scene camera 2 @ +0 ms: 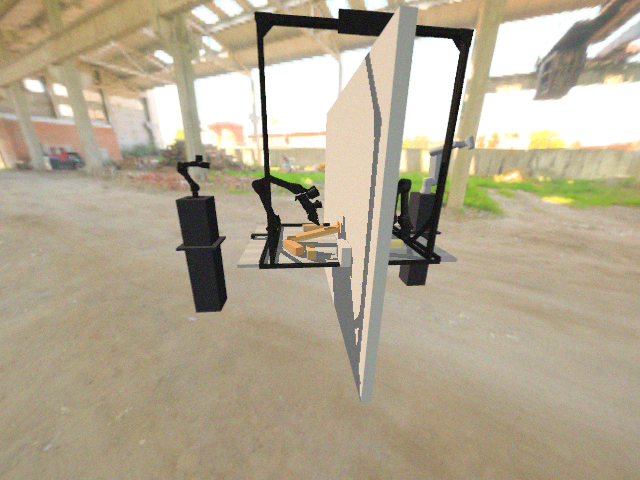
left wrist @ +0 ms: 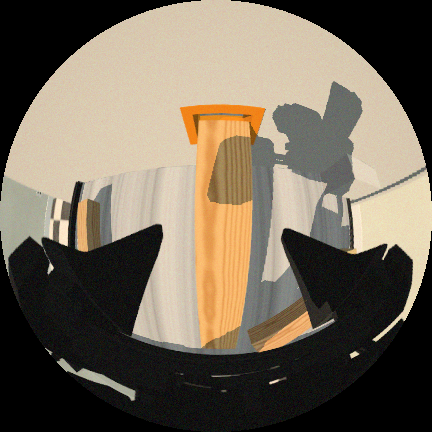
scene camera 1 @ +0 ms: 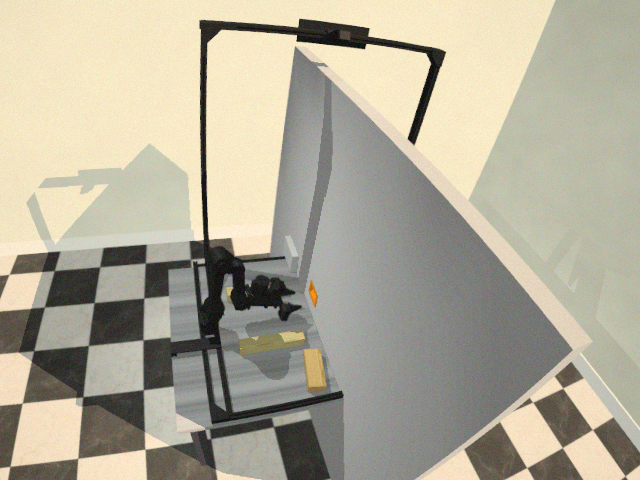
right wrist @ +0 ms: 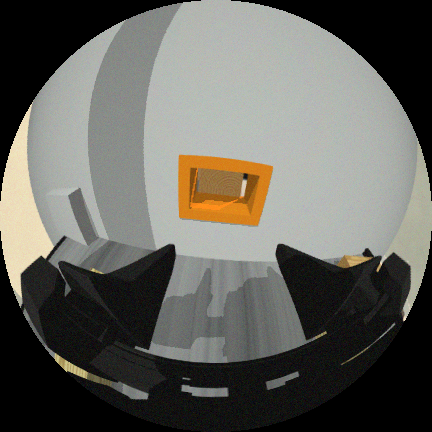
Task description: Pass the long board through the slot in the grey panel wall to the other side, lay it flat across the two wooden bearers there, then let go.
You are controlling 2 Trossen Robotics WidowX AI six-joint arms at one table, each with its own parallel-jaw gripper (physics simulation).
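Places are measured from the left arm's base along level axes (x right, y ahead, z up), in centimetres.
Where they show: left gripper, fingertip midpoint: (scene camera 2: 318, 223) (left wrist: 224, 232); right gripper, fingertip midpoint: (scene camera 1: 298, 299) (right wrist: 227, 250); right arm's base at its link origin: (scene camera 2: 404, 236) (scene camera 1: 208, 328).
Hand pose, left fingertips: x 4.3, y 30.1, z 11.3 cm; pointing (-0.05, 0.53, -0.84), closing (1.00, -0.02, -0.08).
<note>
Things, the pixels of their top centre, and the offset from my left fingertips. "spot": a spot on its surface instead.
- orange-framed slot at a spot on its surface: (right wrist: 185, 200) spot: dx +3.8, dy +18.4, dz -4.4 cm
- short wooden block at its top centre: (right wrist: 369, 267) (scene camera 1: 314, 367) dx -29.7, dy +25.5, dz -9.4 cm
The long board (scene camera 2: 316, 233) (left wrist: 222, 250) slopes up to the orange-framed slot (scene camera 1: 314, 302) (left wrist: 187, 120) (right wrist: 185, 200) in the grey panel wall (scene camera 1: 403, 268) (scene camera 2: 354, 134) (left wrist: 150, 75) (right wrist: 300, 100). Its far end face shows in the slot opening in the right wrist view. My left gripper (scene camera 2: 317, 222) (left wrist: 224, 232) is open and empty above the board. My right gripper (scene camera 1: 297, 300) (right wrist: 227, 250) is open and empty on the other side, facing the slot. There, pale wooden pieces (scene camera 1: 271, 342) (scene camera 1: 230, 294) lie on the table, one partly hidden by the arm; which are the bearers is unclear.
Beyond the wall, a short wooden block (scene camera 1: 314, 369) (right wrist: 357, 261) lies close to it. On the left arm's side, wooden blocks (scene camera 2: 293, 248) (scene camera 2: 310, 252) lie near the board's low end. A black frame (scene camera 1: 204, 129) (scene camera 2: 263, 103) rises around the table.
</note>
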